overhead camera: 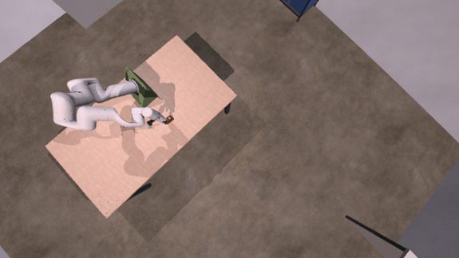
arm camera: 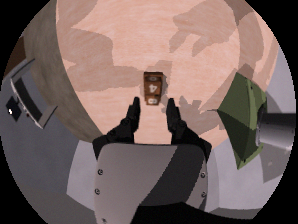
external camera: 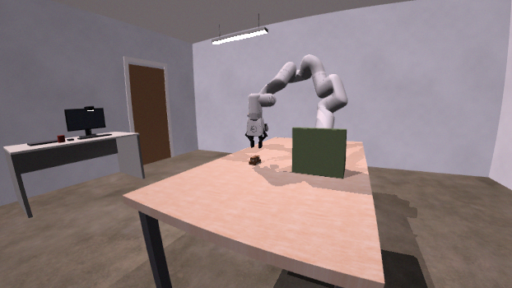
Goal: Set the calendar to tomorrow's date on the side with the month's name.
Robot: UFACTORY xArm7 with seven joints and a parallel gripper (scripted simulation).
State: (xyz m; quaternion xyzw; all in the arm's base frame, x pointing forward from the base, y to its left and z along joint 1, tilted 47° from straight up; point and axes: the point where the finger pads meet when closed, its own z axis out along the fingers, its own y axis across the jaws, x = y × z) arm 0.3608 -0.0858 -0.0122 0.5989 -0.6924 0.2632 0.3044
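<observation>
Right now the digit cube is 8 cm below my hand. From my hand the other things lie so: tray 2 cm to the left, 10 cm below; calendar cube 3 cm to the left, 8 cm below.
</observation>
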